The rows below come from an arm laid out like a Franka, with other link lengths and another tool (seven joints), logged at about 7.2 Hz.
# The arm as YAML. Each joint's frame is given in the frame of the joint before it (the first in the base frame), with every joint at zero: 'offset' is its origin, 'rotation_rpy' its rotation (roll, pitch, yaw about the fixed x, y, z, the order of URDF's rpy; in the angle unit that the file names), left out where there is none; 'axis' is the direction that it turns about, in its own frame. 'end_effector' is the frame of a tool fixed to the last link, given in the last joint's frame.
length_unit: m
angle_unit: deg
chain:
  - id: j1
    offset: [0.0, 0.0, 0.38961]
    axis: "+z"
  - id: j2
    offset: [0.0, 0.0, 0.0]
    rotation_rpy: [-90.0, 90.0, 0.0]
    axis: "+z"
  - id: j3
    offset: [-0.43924, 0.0, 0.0]
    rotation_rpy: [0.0, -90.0, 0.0]
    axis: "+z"
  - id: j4
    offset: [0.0, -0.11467, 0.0]
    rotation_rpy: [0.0, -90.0, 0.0]
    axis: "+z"
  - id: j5
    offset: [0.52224, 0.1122, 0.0]
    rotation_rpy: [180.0, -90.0, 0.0]
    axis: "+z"
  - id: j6
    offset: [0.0, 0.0, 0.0]
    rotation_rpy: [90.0, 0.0, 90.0]
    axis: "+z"
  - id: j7
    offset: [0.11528, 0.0, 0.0]
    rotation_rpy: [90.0, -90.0, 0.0]
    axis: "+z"
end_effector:
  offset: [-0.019, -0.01, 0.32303]
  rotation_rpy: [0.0, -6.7, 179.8]
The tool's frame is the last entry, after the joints.
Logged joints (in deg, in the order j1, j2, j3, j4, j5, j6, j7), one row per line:
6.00, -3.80, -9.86, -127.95, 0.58, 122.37, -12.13
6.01, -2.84, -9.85, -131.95, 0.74, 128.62, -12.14
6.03, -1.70, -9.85, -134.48, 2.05, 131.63, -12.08
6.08, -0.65, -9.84, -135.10, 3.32, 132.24, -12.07
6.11, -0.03, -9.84, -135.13, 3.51, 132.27, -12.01
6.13, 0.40, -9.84, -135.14, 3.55, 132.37, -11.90
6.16, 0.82, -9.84, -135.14, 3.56, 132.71, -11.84
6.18, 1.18, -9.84, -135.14, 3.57, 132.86, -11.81
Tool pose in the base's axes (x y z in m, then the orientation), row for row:
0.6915, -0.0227, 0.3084, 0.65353, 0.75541, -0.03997, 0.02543
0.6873, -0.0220, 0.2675, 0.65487, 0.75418, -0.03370, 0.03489
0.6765, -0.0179, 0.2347, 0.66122, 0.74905, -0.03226, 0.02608
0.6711, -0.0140, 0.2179, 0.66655, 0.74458, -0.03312, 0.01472
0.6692, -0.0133, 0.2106, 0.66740, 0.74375, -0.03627, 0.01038
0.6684, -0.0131, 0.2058, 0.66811, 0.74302, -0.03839, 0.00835
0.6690, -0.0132, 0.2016, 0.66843, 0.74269, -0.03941, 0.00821
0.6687, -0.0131, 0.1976, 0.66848, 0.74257, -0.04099, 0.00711
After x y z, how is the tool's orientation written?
As a quaternion, x y z w.
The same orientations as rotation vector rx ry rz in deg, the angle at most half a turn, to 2 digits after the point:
115.77, 133.82, -7.08
115.33, 132.82, -5.93
117.08, 132.63, -5.71
118.87, 132.78, -5.91
119.34, 133.00, -6.49
119.63, 133.04, -6.87
119.69, 132.99, -7.06
119.78, 133.06, -7.34

